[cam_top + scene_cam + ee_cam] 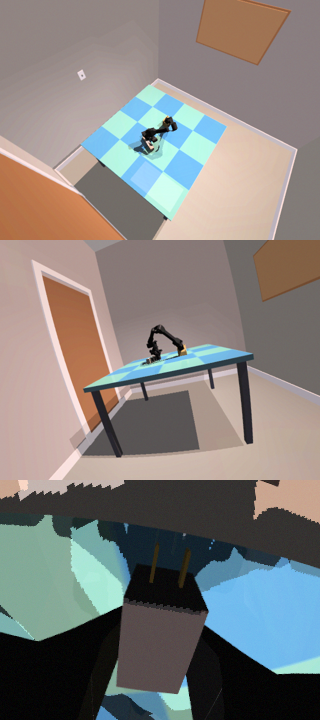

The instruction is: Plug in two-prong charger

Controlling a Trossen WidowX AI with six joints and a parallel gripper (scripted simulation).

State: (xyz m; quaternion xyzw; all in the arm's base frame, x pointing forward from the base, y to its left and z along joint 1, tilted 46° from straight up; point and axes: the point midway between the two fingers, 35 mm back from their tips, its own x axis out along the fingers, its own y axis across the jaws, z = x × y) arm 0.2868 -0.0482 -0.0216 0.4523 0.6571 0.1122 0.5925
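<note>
Now: the two-prong charger 20 mm ahead of my gripper tip, 10 mm to the right of it and 10 mm above it.
</note>
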